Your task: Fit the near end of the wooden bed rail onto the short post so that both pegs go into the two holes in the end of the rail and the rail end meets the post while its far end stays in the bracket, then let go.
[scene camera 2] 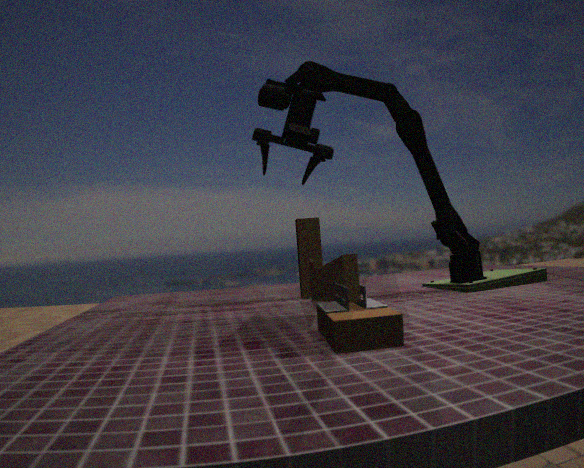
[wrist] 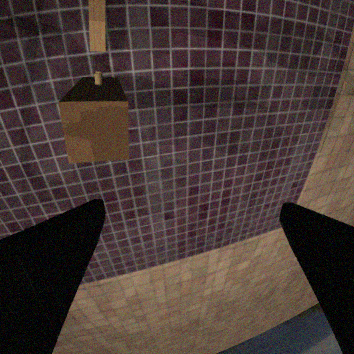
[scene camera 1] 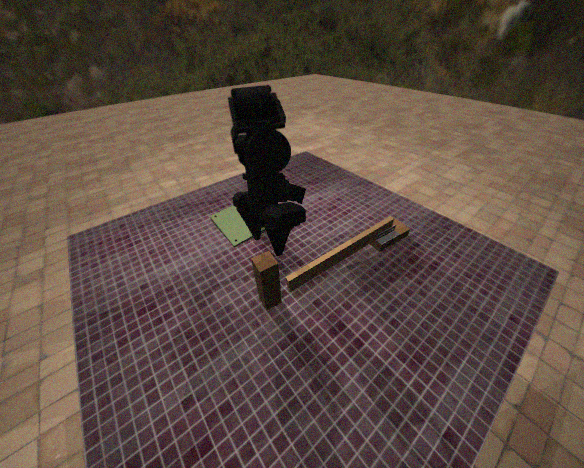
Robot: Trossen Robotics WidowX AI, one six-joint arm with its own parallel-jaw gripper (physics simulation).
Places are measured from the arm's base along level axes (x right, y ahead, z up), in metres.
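Pixels of known places: gripper, fingertip midpoint: (scene camera 2: 283,180) (wrist: 194,209) (scene camera 1: 267,247); arm's base at its link origin: (scene camera 2: 468,280).
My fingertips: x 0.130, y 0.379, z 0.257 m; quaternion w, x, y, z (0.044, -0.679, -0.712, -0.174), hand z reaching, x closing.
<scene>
Ahead of a thing's pixels: the offset from my fingertips to its top centre. "spot": to the spot under its first point. Level surfaces: height alone.
The wooden bed rail (scene camera 1: 340,253) (scene camera 2: 344,271) (wrist: 97,32) slants across the mat. Its far end sits in the grey metal bracket @[dz -0.208, dx -0.480, dy -0.049 m] (scene camera 1: 386,237) (scene camera 2: 341,296). Its near end is low beside the short post @[spot: dz -0.155, dx +0.004, dy -0.022 m] (scene camera 1: 267,284) (scene camera 2: 308,252) (wrist: 96,131), with a gap between them. The post stands upright. One light peg @[spot: dz -0.184, dx -0.038, dy -0.046 m] (wrist: 98,78) shows on its rail-facing side in the wrist view; a second peg cannot be made out. The holes in the rail end are not visible. My gripper (scene camera 1: 269,246) (scene camera 2: 283,179) (wrist: 194,209) is open and empty, high above the post and offset from it.
The bracket is on a low wooden block @[dz -0.237, dx -0.511, dy -0.049 m] (scene camera 1: 403,232) (scene camera 2: 365,331). The arm's base stands on a green plate (scene camera 1: 230,227) (scene camera 2: 520,276). A purple tiled mat @[dz -0.274 m] (scene camera 1: 320,375) (scene camera 2: 210,390) (wrist: 200,150) lies under everything, with tan paving around it.
</scene>
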